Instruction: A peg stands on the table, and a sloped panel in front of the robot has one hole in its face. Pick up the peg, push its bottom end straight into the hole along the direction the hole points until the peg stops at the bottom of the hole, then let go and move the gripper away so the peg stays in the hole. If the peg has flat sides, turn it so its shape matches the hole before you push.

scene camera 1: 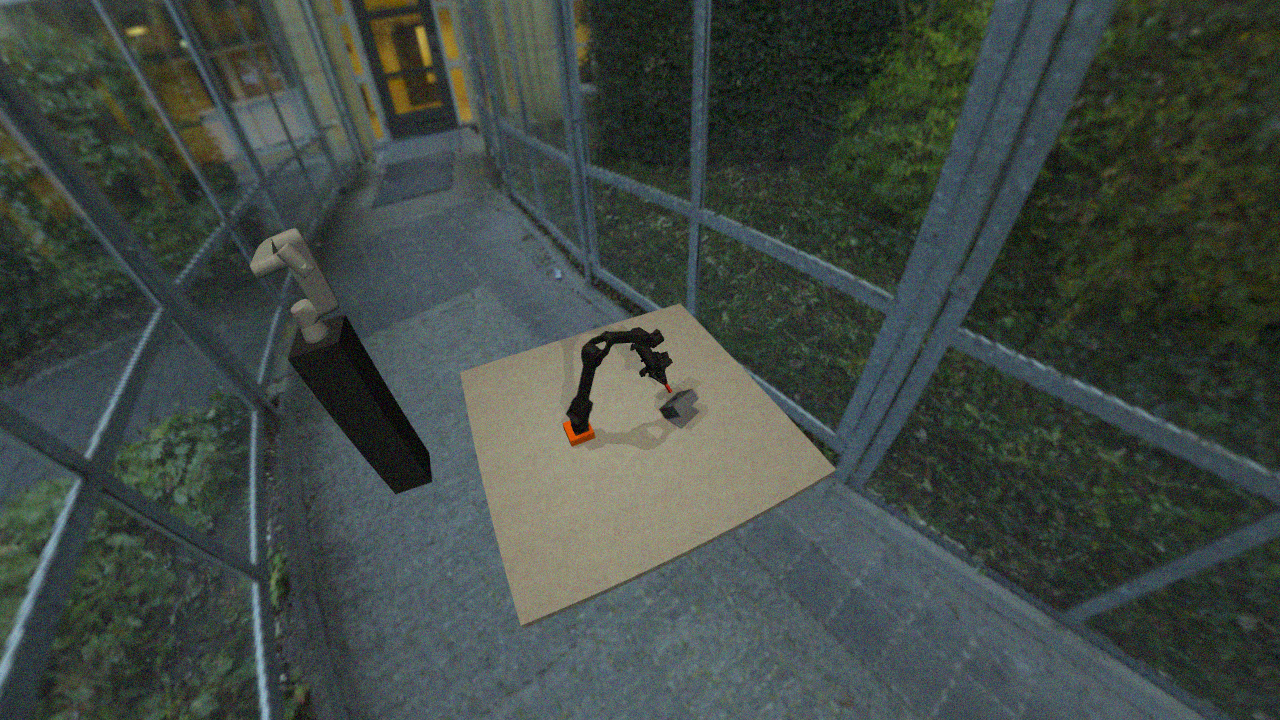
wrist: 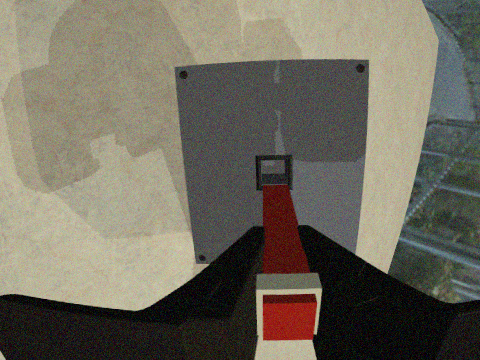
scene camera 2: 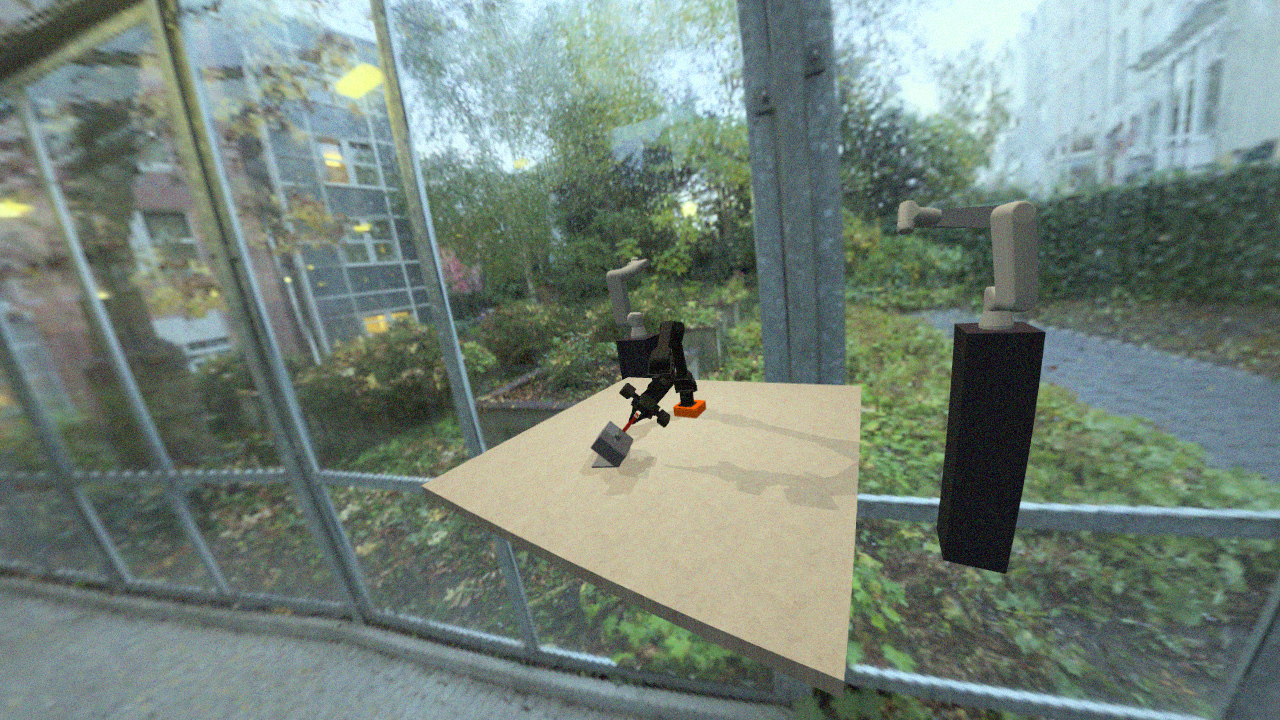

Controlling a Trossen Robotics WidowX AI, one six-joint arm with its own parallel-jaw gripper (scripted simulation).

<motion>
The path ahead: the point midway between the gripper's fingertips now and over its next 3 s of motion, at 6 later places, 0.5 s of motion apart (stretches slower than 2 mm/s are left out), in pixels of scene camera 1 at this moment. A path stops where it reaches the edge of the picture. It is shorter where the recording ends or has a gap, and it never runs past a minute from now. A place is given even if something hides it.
My gripper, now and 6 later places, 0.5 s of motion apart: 665, 384; 667, 386; 669, 389; 669, 389; 671, 392; 672, 394; 673, 395
</motion>
